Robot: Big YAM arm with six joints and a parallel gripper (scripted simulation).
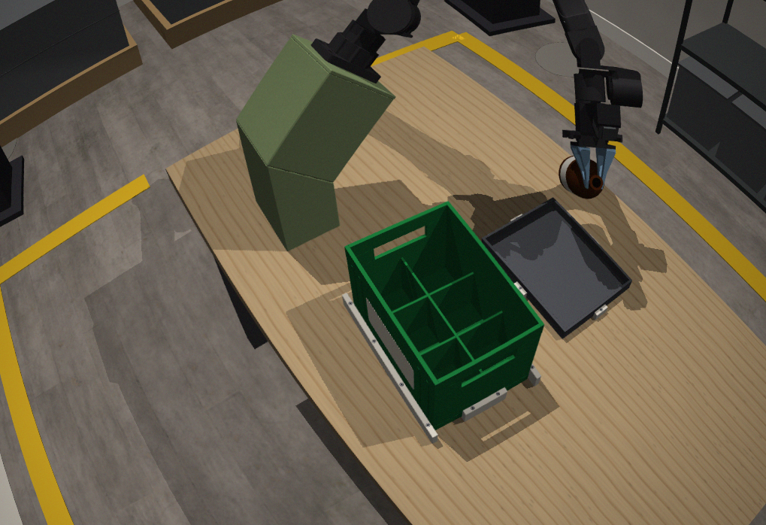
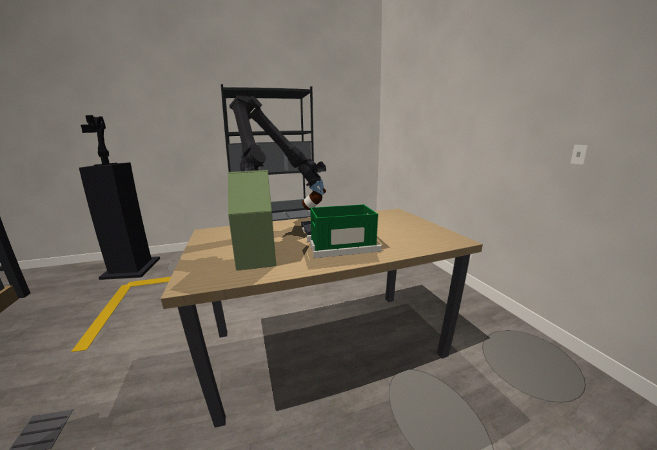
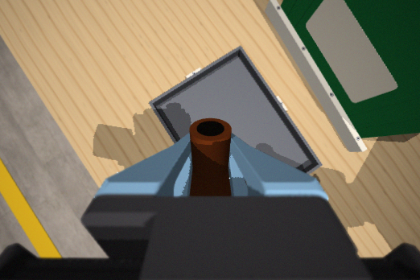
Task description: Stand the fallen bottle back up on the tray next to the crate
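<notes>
My gripper is now 40 mm past the brown bottle, 30 mm above it and 20 mm to the right of it. Round my hand: dark grey tray (190 mm below, 50 mm to the right, 10 mm ahead); then green crate (330 mm to the right, 120 mm below, 40 mm ahead).
</notes>
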